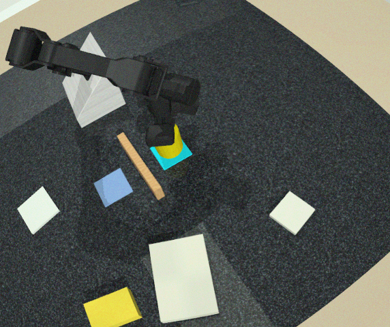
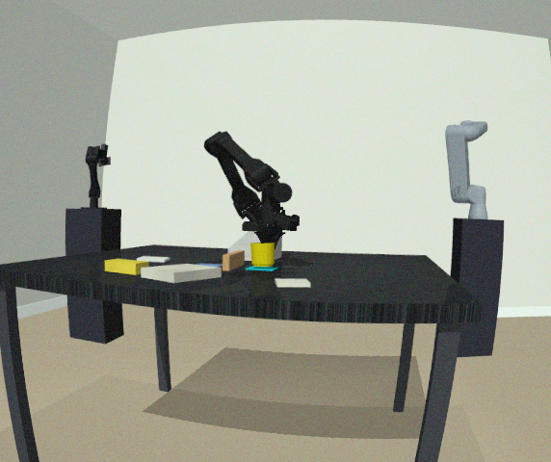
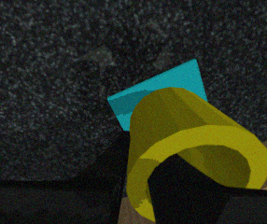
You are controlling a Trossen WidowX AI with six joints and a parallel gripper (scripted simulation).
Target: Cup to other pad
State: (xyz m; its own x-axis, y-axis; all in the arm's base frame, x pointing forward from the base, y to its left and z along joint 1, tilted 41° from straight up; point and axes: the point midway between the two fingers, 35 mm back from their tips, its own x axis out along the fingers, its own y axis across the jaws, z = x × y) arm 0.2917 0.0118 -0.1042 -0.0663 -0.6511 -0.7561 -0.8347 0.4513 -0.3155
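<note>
Right now the cup is 2 cm to the right of my gripper tip and 2 cm ahead of it. From my gripper tip the other things lie so: wooden bar 10 cm to the right, 3 cm below, 2 cm ahead; then light blue pad 19 cm to the right, 5 cm below, 2 cm ahead; then cyan pad 5 cm below, 2 cm to the right, 2 cm ahead.
</note>
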